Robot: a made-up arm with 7 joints. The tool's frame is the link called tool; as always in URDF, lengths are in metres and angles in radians.
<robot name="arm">
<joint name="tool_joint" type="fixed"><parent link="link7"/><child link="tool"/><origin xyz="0 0 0" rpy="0 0.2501 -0.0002"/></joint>
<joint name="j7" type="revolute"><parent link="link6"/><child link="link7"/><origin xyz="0.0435 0 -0.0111" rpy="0 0 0"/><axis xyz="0.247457 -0.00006 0.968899"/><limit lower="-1.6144" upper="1.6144"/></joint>
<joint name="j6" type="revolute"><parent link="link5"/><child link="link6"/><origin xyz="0.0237 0 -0.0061" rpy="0 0 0"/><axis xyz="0.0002 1 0.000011"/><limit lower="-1.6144" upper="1.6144"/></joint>
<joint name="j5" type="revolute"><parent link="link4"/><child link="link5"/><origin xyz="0.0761 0.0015 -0.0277" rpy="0 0 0"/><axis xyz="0.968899 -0.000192 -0.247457"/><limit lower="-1.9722" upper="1.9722"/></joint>
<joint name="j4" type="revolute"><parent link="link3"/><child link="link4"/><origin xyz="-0.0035 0 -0.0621" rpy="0 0 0"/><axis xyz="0.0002 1 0.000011"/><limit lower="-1.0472" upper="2.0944"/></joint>
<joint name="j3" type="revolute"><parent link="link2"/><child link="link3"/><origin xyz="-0.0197 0.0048 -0.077" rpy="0 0 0"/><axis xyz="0.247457 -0.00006 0.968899"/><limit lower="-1.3" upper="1.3"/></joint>
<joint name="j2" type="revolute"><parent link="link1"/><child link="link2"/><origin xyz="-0.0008 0.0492 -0.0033" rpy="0 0 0"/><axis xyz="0.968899 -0.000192 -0.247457"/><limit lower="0" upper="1.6"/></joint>
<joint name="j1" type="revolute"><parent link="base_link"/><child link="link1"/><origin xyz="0 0 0" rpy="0 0 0"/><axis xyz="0.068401 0.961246 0.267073"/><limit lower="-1.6" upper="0.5"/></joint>
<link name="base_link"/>
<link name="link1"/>
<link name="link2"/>
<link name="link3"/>
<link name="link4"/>
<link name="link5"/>
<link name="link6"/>
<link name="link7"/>
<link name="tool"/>
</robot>
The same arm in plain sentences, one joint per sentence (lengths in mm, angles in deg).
The arm has seven revolute joints in a row. What follows holds with every joint at zero, and every direction is one of the base frame's. The first joint sits at the same point as the base frame's origin and rotates about the direction (0.068403, 0.961235, 0.26711), from -91.67 to 28.65 deg. The second joint sits 0.8 mm along -x and 49.2 mm along +y and 3.3 mm along -z from the first joint and rotates about the direction (0.968889, -0.0002, -0.247497), from 0 to 91.67 deg. The third joint sits 19.7 mm along -x and 4.8 mm along +y and 77 mm along -z from the second joint and rotates about the direction (0.247497, -0.0001, 0.968889), from -74.48 to 74.48 deg. The fourth joint sits 3.5 mm along -x and 62.1 mm along -z from the third joint and rotates about the direction (0.0002, 1, 0), from -60 to 120 deg. The fifth joint sits 76.1 mm along +x and 1.5 mm along +y and 27.7 mm along -z from the fourth joint and rotates about the direction (0.968889, -0.0002, -0.247497), from -113 to 113 deg. The sixth joint sits 23.7 mm along +x and 6.1 mm along -z from the fifth joint and rotates about the direction (0.0002, 1, 0), from -92.5 to 92.5 deg. The seventh joint sits 43.5 mm along +x and 11.1 mm along -z from the sixth joint and rotates about the direction (0.247497, -0.0001, 0.968889), from -92.5 to 92.5 deg. The tool frame, which is the frame that the pose is given for, sits at the same point as the seventh joint; its axes are the base frame's turned by roll 0, pitch 14.33 and yaw -0.01 deg (as in URDF: about the fixed x, then y, then z).
